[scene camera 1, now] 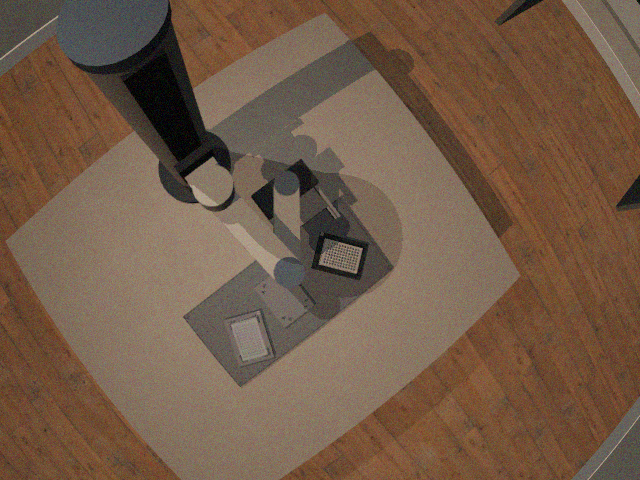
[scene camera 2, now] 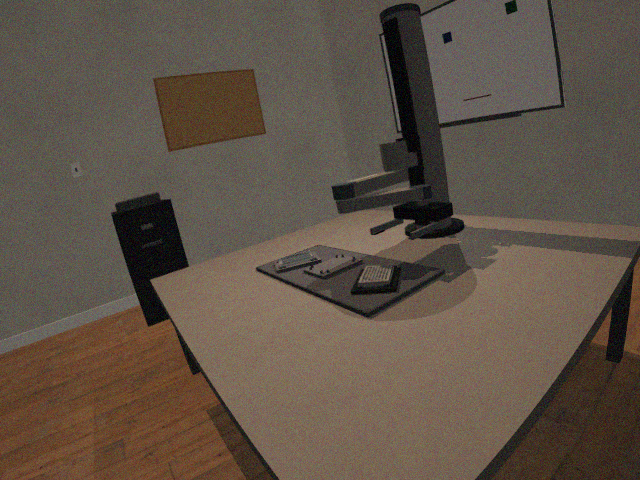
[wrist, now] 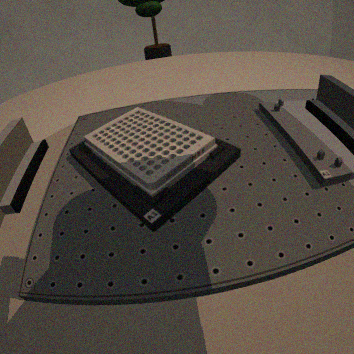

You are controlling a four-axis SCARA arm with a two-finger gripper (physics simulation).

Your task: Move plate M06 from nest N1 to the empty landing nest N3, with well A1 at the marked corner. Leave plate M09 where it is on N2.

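A white well plate (scene camera 1: 341,255) (scene camera 2: 377,274) (wrist: 150,142) sits on a black nest (scene camera 1: 336,271) (scene camera 2: 374,290) (wrist: 110,182) whose A1 mark shows at its near corner in the wrist view. A pale plate (scene camera 1: 250,338) (scene camera 2: 297,259) sits on a light nest at the board's other end. I cannot read which plate is M06 or M09. The empty landing nest (scene camera 1: 281,302) (scene camera 2: 333,266) (wrist: 292,137), with pins and an A1 mark, lies between them. My gripper (scene camera 1: 312,227) (scene camera 2: 392,234) (wrist: 179,99) is wide open and empty, beside the board on the column side; the forearm hides one finger in scene camera 1.
The nests stand on a dark perforated board (scene camera 1: 211,315) (scene camera 2: 413,276) (wrist: 260,220) on the table. The arm's column (scene camera 1: 149,93) (scene camera 2: 423,103) rises behind it. The arm's links (scene camera 1: 253,240) (scene camera 2: 377,191) are folded, partly above the board. A potted plant (wrist: 157,50) stands beyond the table.
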